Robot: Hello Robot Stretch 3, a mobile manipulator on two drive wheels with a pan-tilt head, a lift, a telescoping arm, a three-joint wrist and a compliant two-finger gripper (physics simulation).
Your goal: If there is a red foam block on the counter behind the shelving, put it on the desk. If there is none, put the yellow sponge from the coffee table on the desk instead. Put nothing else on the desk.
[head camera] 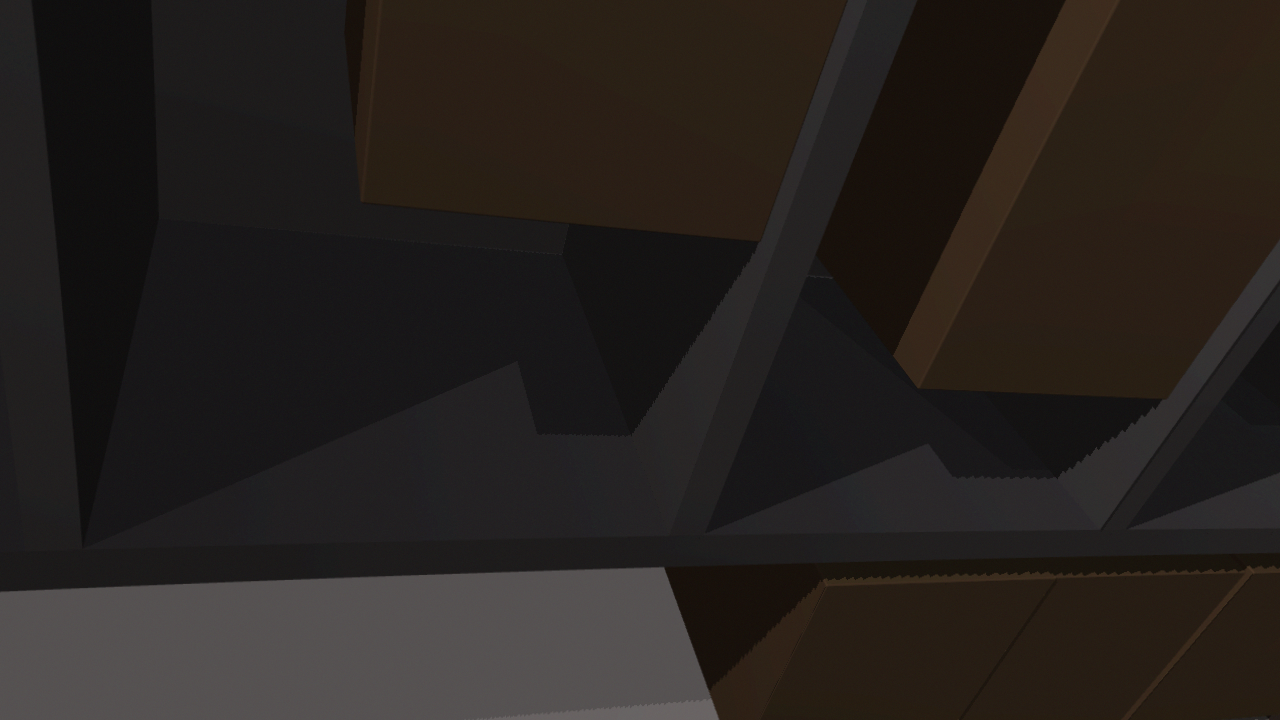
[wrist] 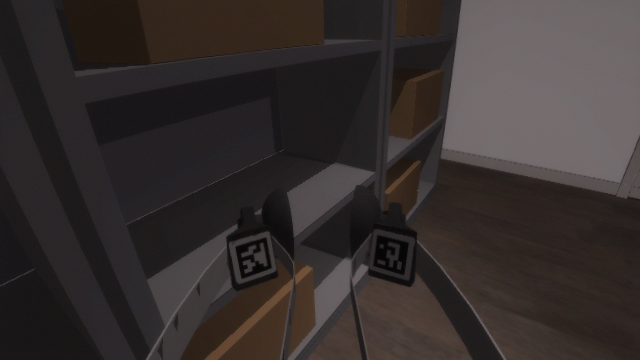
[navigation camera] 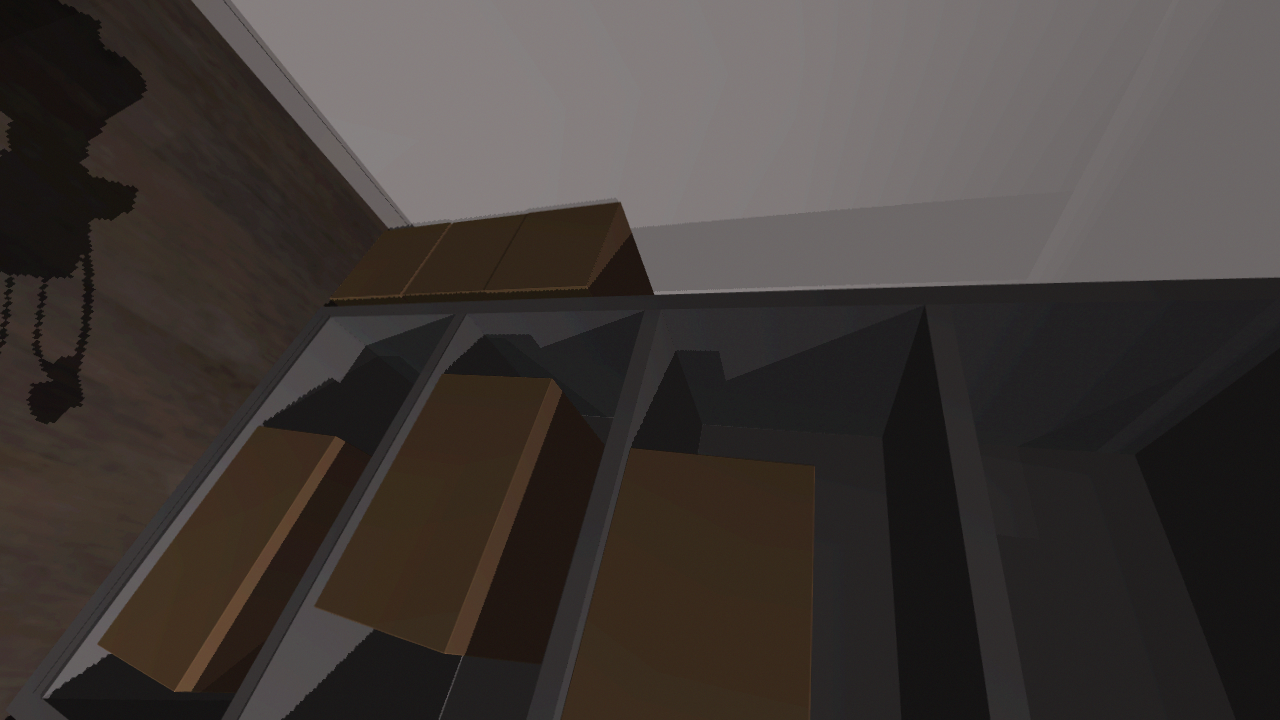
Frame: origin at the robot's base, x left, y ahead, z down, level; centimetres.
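Seen in the pictures: gripper, fingertip midpoint: [wrist: 321, 211].
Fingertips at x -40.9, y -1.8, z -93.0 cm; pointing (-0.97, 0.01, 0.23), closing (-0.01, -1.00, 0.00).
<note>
A point is followed by its place in that frame.
The grey shelving [head camera: 747, 358] @(x -0.2, y 70.4, z -98.1 cm) [navigation camera: 982, 537] @(x -13.3, y 61.2, z -143.5 cm) [wrist: 384, 100] stands close in front and fills much of all three views. My gripper [wrist: 321, 211] @(x -40.9, y -1.8, z -93.0 cm) shows in the wrist view, in front of a lower compartment of the shelving. Its two round fingertips stand apart with nothing between them, so it is open. The red foam block, the counter, the yellow sponge, the coffee table and the desk do not show in these views.
Brown boxes [head camera: 572, 116] @(x -14.2, y 63.0, z -114.4 cm) [navigation camera: 698, 582] @(x -22.3, y 57.3, z -112.7 cm) [wrist: 225, 25] stand in several compartments. More brown boxes [head camera: 895, 653] @(x 29.7, y 91.7, z -68.6 cm) [navigation camera: 546, 250] @(x 31.0, y 92.7, z -66.2 cm) show beyond the shelving's edge. A pale wall [navigation camera: 760, 107] @(x 55.7, y 91.2, z -115.4 cm) [wrist: 540, 90] @(x -235.0, y -150.7, z -63.1 cm) stands past it. Dark wooden floor [navigation camera: 223, 223] @(x 34.5, y 60.7, z 0.0 cm) [wrist: 490, 270] @(x -133.6, y -78.4, z -0.1 cm) runs alongside, with a shadow on it.
</note>
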